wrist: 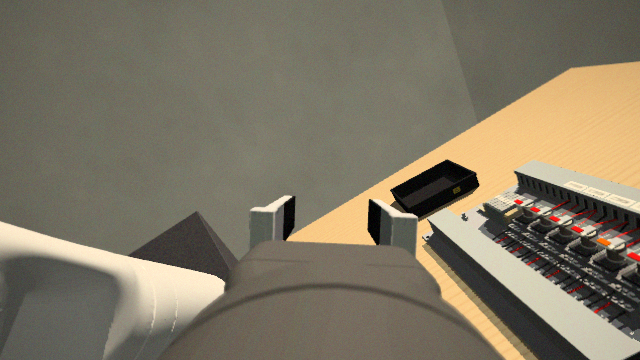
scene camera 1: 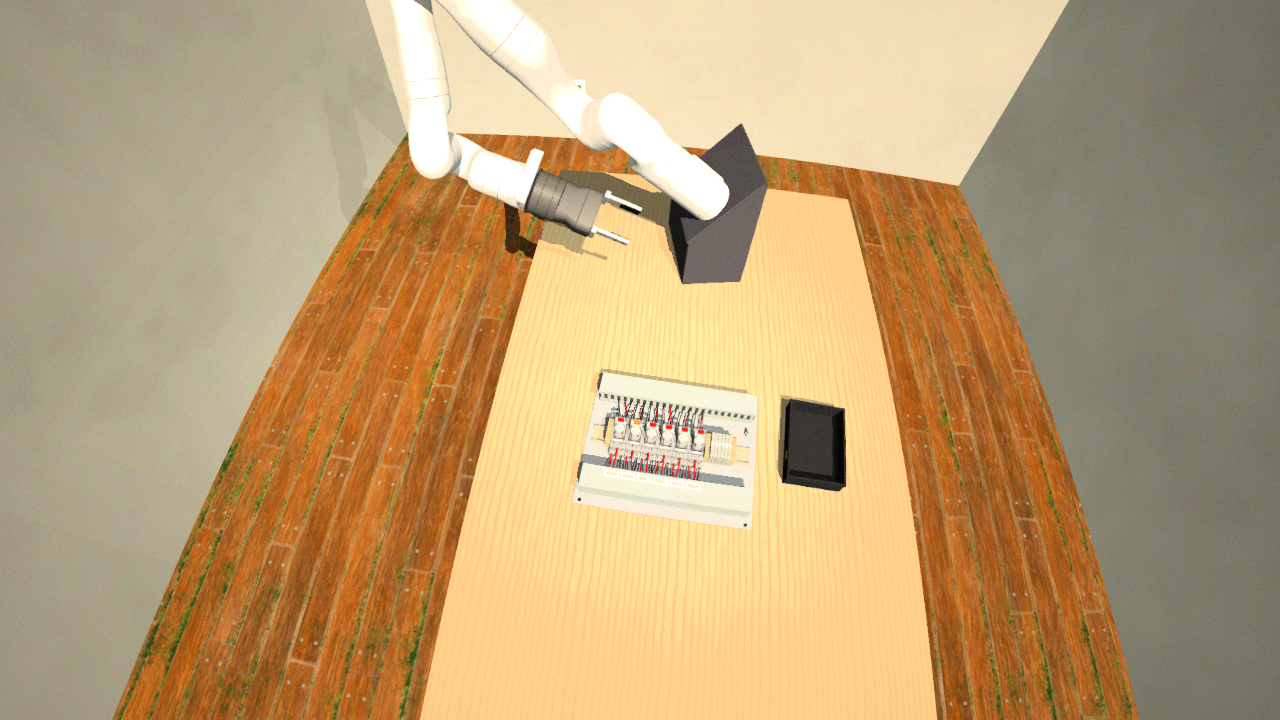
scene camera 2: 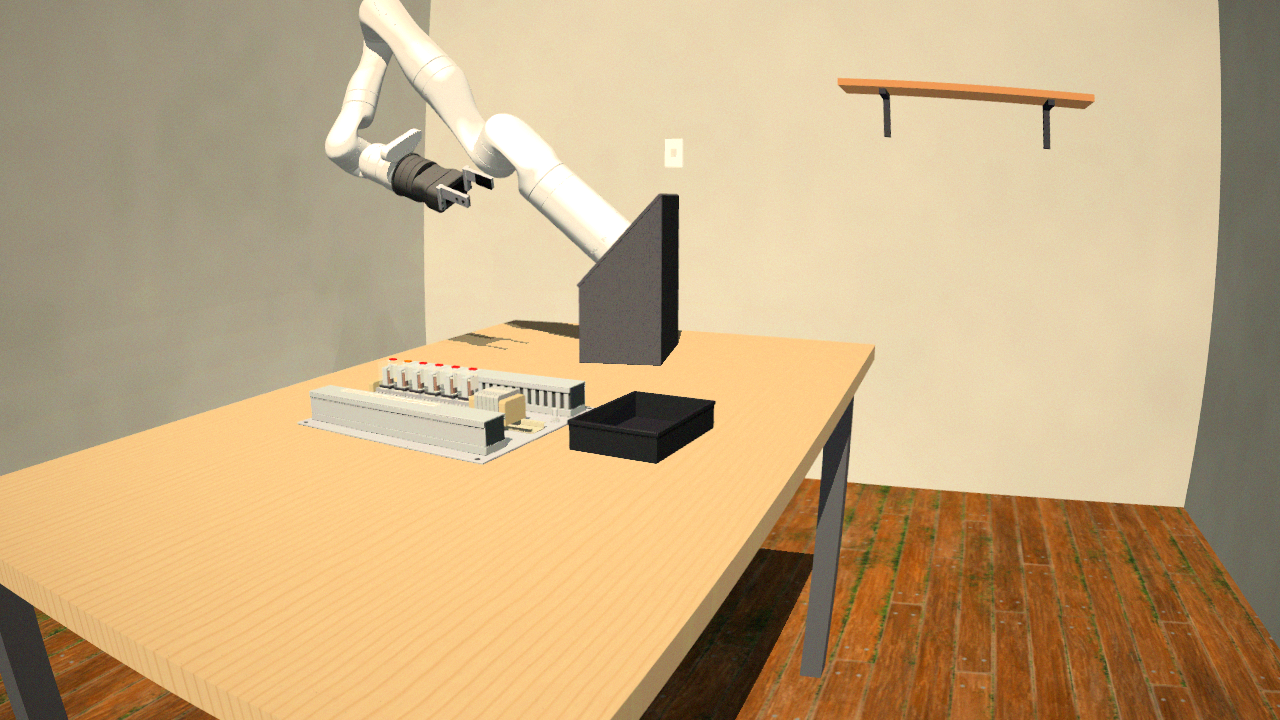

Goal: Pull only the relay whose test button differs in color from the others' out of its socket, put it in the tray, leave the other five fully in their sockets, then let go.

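Frame: origin at the arm's base, x ahead, y left, z up, level; millimetres.
Seen in the pictures: gripper, fingertip midpoint: (wrist: 331,213) (scene camera 1: 634,227) (scene camera 2: 480,192); arm's base, origin of the base link: (wrist: 198,311) (scene camera 1: 711,200) (scene camera 2: 616,246).
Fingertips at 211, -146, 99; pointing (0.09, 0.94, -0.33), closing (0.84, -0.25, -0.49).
Offsets run from my fingertips to a thing's middle, as dx, dy, dz. "spot": to the spot under its first point.
My gripper (scene camera 1: 633,224) (scene camera 2: 479,189) (wrist: 331,213) is open and empty, high above the table's far left part, well away from the relays. A row of relays stands in sockets on a grey panel @(spot: +394, +92, -292) (scene camera 1: 662,516) (scene camera 2: 393,442). The relay with the orange test button @(+256, +32, -247) (scene camera 1: 636,422) (scene camera 2: 408,361) (wrist: 604,242) is second from the left in the scene views, seated upright in the row. The other relays, such as the leftmost relay @(+254, +4, -247) (scene camera 1: 620,429), have red buttons. The black tray @(+241, +374, -277) (scene camera 1: 844,447) (scene camera 2: 613,443) (wrist: 417,206) stands right of the panel and holds nothing visible.
Wire ducts (scene camera 1: 675,394) (scene camera 2: 402,420) run along both long sides of the relay row. Terminal blocks @(+267, +188, -266) (scene camera 1: 720,447) (scene camera 2: 497,404) stand at its right end. The dark arm mount (scene camera 1: 720,255) (scene camera 2: 622,313) (wrist: 185,245) rises behind the panel. Thin red and dark wires run beside the sockets.
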